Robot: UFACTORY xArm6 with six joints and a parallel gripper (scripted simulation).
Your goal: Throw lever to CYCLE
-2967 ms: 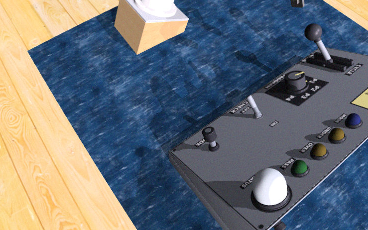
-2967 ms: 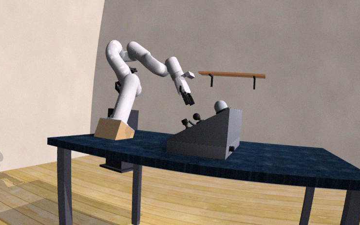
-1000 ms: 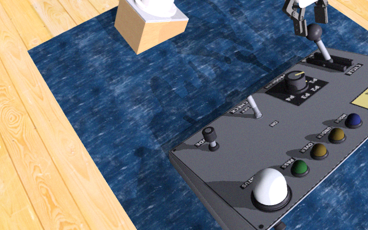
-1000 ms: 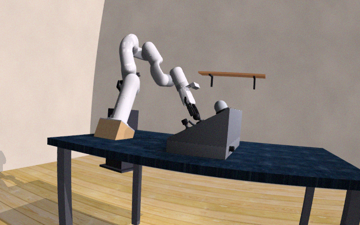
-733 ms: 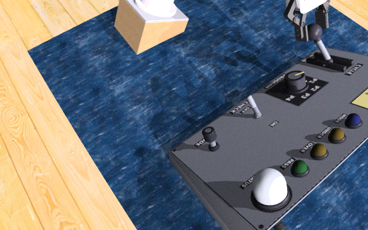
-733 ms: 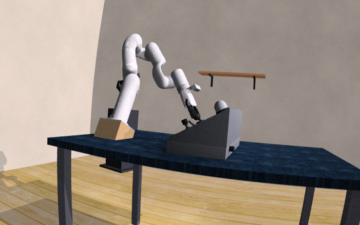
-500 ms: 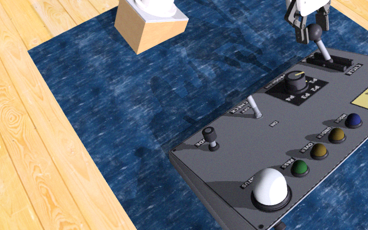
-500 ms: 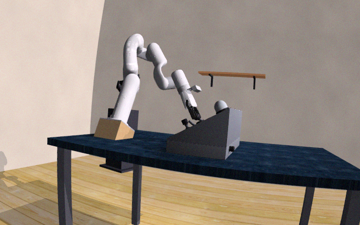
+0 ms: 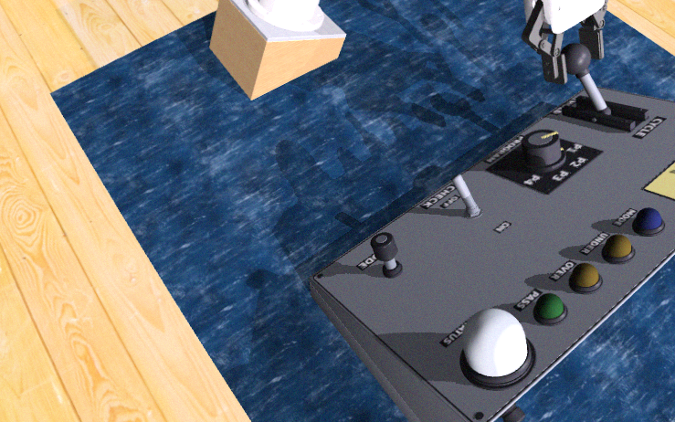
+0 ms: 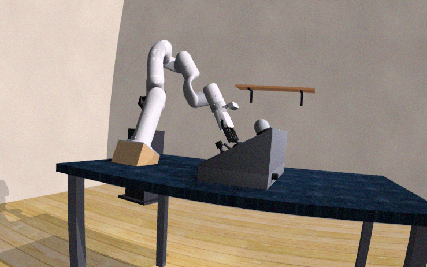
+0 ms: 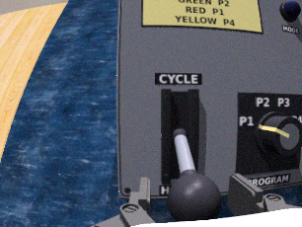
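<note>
My hand is 3 cm short of the lever, 1 cm to the right of it and 2 cm above it. The rest, counted from my hand: grey sloped console 12 cm ahead, 16 cm to the right, 5 cm below; program dial 8 cm ahead, 10 cm to the right, 3 cm below; check toggle 10 cm ahead, 23 cm to the right, 3 cm below.
</note>
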